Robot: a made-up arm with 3 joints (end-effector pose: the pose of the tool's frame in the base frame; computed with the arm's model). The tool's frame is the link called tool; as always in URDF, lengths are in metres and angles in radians.
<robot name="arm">
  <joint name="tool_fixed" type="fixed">
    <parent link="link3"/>
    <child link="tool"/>
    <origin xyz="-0.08 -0.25 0.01" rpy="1.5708 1.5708 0"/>
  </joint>
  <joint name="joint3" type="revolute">
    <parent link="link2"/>
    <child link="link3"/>
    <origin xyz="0.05 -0.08 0.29" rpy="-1.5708 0 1.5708"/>
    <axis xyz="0 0 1"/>
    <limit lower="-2.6" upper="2.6" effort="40" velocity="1.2"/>
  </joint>
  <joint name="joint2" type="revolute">
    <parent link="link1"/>
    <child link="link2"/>
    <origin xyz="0.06 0.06 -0.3" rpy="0 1.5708 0"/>
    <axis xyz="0 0 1"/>
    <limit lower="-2.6" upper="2.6" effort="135" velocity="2.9"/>
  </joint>
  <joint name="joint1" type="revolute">
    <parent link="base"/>
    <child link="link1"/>
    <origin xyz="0 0 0.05" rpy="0 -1.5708 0"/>
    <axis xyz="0 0 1"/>
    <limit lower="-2.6" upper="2.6" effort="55" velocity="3.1"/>
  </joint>
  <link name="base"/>
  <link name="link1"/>
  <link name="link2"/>
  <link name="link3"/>
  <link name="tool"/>
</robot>
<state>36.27 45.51 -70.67</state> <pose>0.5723 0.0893 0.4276 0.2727 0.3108 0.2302 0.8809</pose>
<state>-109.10 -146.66 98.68</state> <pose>0.3651 -0.3333 -0.1836 0.0260 0.9300 0.2300 0.2857</pose>
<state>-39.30 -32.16 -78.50</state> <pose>0.1524 -0.3970 0.1405 0.8228 -0.0929 -0.2609 0.4963</pose>
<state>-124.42 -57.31 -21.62</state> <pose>0.1142 -0.3958 -0.3506 0.8393 0.3748 -0.2992 0.2563</pose>
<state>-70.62 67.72 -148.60</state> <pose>0.4465 -0.0752 0.1222 -0.7822 -0.3506 -0.4331 0.2787</pose>
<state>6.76 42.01 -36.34</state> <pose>0.5255 -0.0704 0.5658 0.2383 0.1317 0.3334 0.9026</pose>
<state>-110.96 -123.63 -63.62</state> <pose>-0.0048 -0.4405 0.1112 0.4718 0.3539 -0.8073 0.0223</pose>
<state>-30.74 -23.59 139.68</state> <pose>0.3938 0.0423 0.3208 -0.7966 0.2037 -0.0171 0.5689</pose>
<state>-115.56 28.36 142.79</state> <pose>0.2711 -0.2651 0.1424 -0.2282 -0.1899 -0.1547 0.9423</pose>
